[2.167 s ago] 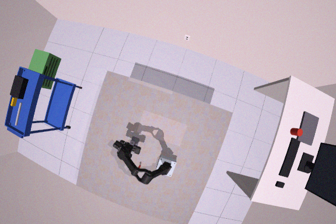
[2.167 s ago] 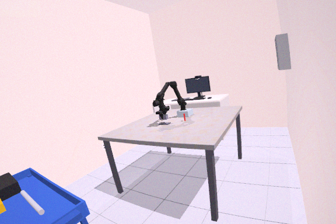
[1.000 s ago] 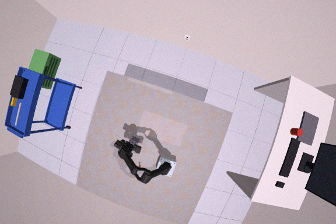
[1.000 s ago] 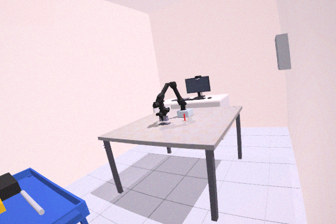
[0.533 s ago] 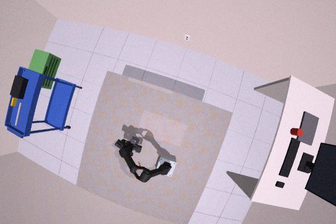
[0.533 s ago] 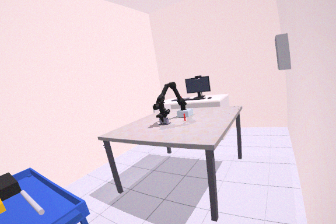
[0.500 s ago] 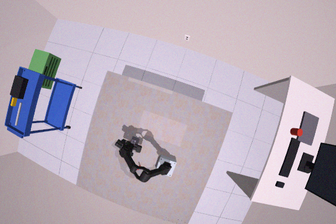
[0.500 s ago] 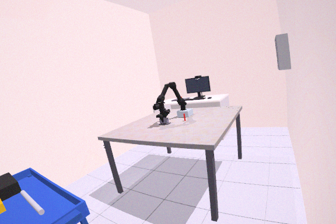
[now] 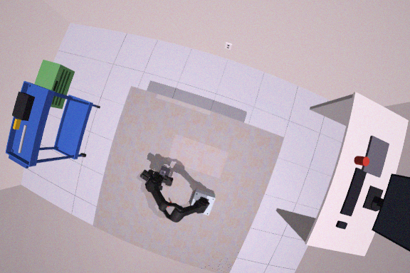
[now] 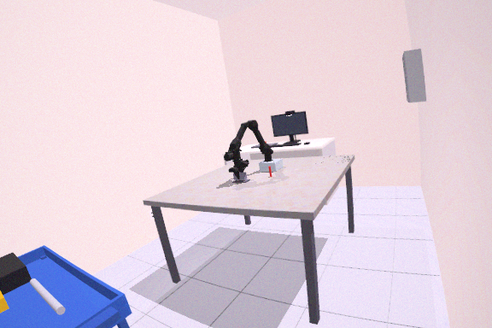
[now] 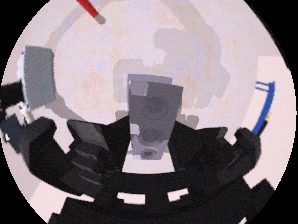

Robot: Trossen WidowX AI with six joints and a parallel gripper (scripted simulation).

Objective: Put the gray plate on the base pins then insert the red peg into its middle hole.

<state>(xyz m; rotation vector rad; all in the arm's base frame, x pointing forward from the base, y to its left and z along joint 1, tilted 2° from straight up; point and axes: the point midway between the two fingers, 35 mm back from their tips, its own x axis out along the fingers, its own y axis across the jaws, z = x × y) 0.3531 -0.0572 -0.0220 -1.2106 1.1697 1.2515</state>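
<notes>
The gray plate is 30 mm above my gripper tip. Round my gripper tip: red peg 130 mm behind, 190 mm to the left, 20 mm above.
</notes>
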